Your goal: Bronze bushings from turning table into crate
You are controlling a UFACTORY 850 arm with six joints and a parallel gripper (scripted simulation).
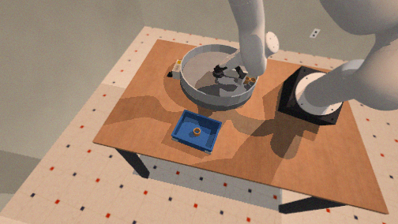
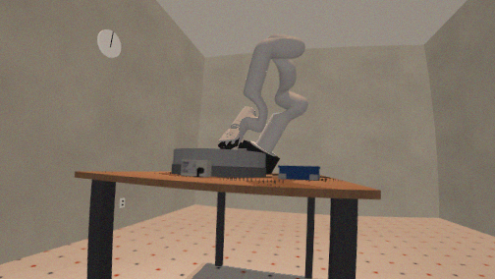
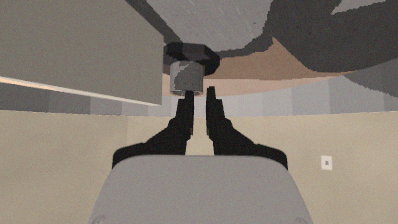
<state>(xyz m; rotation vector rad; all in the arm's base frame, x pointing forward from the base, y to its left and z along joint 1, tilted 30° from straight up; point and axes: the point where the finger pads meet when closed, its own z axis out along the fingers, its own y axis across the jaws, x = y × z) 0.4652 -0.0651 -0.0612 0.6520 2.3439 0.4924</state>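
My gripper is now 1 cm to the left of the grey turning table and 5 cm above it. The rest, counted from my hand: blue crate (1 cm ahead, 35 cm to the left, 8 cm below).
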